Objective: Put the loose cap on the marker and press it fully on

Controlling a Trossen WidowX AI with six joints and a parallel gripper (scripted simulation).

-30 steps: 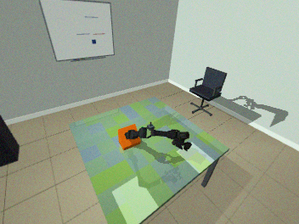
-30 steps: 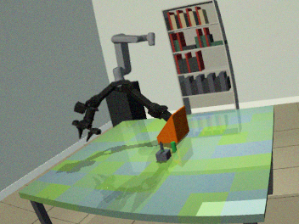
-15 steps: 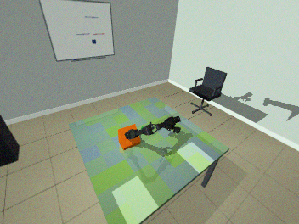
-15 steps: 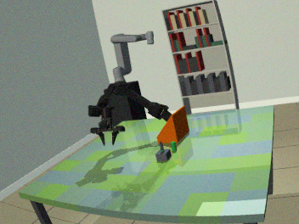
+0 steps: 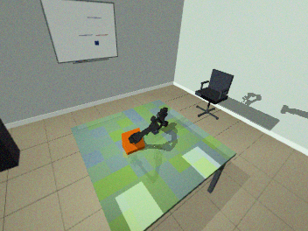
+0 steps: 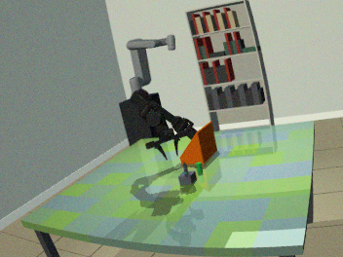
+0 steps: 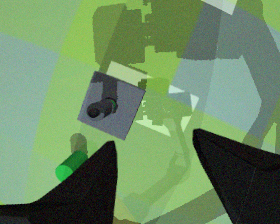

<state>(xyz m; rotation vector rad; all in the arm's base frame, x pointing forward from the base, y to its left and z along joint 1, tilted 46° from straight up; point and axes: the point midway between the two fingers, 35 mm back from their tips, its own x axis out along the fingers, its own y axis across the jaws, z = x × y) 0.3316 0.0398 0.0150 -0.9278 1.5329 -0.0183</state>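
My gripper tip is now 11 cm past the green marker cap, 7 cm to the right of it and 10 cm above it. The rest, counted from my gripper tip: holder block 1 cm behind, 5 cm to the left, 11 cm below.
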